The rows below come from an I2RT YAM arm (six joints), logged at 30 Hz.
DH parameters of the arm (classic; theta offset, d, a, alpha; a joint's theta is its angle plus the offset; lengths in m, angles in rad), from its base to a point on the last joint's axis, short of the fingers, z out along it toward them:
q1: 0 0.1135 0.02 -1.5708
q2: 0 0 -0.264 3.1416
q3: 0.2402 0 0.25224 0
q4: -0.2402 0 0.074 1.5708
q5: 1.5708 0 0 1.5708
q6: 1.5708 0.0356 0 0
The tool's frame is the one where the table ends.
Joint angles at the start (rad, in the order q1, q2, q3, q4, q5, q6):
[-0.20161 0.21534 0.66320 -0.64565 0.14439 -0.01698]
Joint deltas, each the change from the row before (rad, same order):
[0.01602 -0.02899 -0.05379 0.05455 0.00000 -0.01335]
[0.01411 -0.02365 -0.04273 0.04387 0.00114 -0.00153]
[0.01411 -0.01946 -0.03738 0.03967 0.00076 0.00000]
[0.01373 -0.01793 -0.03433 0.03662 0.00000 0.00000]
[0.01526 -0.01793 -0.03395 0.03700 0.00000 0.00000]
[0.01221 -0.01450 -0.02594 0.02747 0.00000 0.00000]
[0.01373 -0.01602 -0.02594 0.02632 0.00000 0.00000]
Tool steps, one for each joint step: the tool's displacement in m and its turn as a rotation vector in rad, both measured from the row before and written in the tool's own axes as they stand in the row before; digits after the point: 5 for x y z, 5 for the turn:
[0.00838 0.00190 0.00459 -0.01504 -0.03022 -0.01195]
[0.00676 0.00164 0.00334 -0.01202 -0.02523 -0.00011]
[0.00592 0.00162 0.00298 -0.01253 -0.02220 0.00132]
[0.00553 0.00158 0.00259 -0.01299 -0.02065 0.00144]
[0.00547 0.00169 0.00239 -0.01452 -0.02143 0.00169]
[0.00430 0.00132 0.00160 -0.01166 -0.01637 0.00146]
[0.00439 0.00141 0.00129 -0.01318 -0.01676 0.00163]

